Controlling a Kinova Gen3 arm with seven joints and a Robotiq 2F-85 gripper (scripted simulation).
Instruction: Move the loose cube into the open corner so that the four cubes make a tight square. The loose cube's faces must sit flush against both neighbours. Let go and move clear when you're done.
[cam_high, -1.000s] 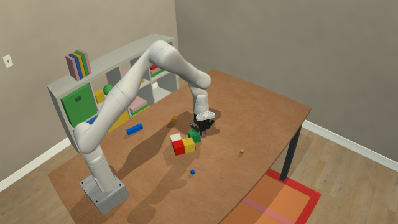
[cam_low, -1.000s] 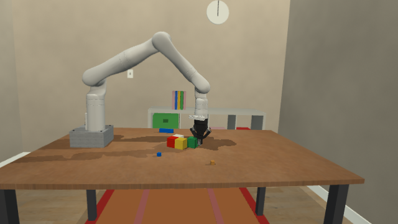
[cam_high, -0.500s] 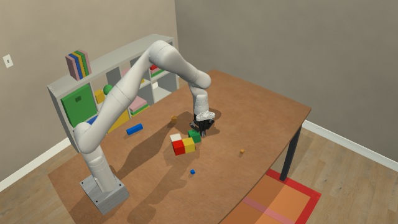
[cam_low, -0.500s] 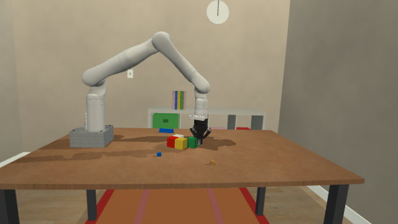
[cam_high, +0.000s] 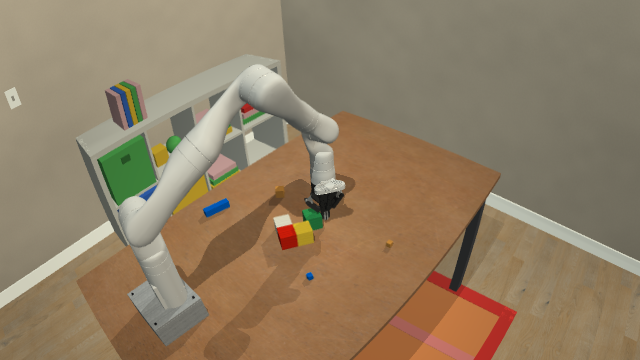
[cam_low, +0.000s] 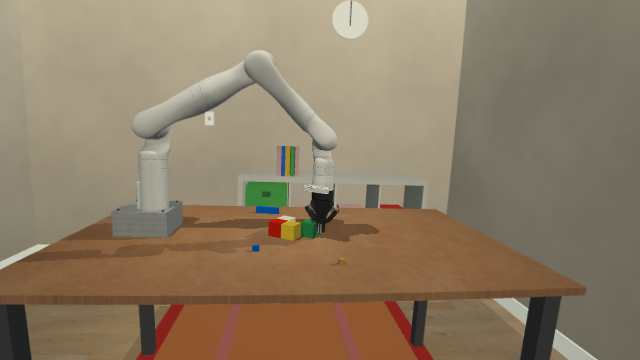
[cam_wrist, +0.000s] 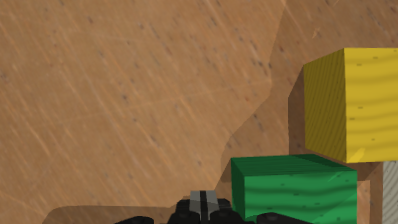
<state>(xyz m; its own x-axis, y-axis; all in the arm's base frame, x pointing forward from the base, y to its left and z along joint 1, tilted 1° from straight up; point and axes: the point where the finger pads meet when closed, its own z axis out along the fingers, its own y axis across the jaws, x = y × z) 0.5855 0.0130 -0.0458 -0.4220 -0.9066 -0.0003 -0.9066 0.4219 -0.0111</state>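
The green cube is 4 cm behind my hand, 2 cm to the left of it and 1 cm below it. Also, from my hand: red cube (15 cm behind, 1 cm to the left, 1 cm below); then white cube (13 cm behind, 6 cm to the left, 1 cm below); then yellow cube (10 cm behind, 1 cm to the right, 1 cm below).
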